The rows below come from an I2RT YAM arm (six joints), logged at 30 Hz.
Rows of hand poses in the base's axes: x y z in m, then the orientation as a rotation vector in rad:
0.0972 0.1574 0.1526 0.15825 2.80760 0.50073
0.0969 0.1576 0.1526 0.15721 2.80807 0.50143
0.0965 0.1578 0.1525 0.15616 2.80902 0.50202
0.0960 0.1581 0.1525 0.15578 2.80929 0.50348
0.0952 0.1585 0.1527 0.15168 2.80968 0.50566
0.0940 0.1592 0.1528 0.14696 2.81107 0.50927
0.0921 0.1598 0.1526 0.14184 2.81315 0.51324
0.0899 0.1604 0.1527 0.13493 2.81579 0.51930
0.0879 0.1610 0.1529 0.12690 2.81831 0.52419
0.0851 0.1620 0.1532 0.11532 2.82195 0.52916
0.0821 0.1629 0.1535 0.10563 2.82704 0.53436
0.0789 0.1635 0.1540 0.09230 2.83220 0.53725
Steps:
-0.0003 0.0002 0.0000 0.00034 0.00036 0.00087
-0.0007 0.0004 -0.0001 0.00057 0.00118 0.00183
-0.0012 0.0007 -0.0001 0.00151 0.00155 0.00232
-0.0020 0.0011 0.0001 0.00255 0.00149 0.00540
-0.0032 0.0018 0.0002 0.00444 0.00249 0.00926
-0.0051 0.0024 0.0000 0.00648 0.00414 0.01356
-0.0073 0.0030 0.0001 0.00972 0.00631 0.01942
-0.0093 0.0036 0.0003 0.01206 0.00807 0.02585
-0.0121 0.0046 0.0006 0.01401 0.01041 0.03486
-0.0151 0.0055 0.0009 0.01620 0.01452 0.04289
-0.0183 0.0061 0.0014 0.01645 0.01790 0.05305

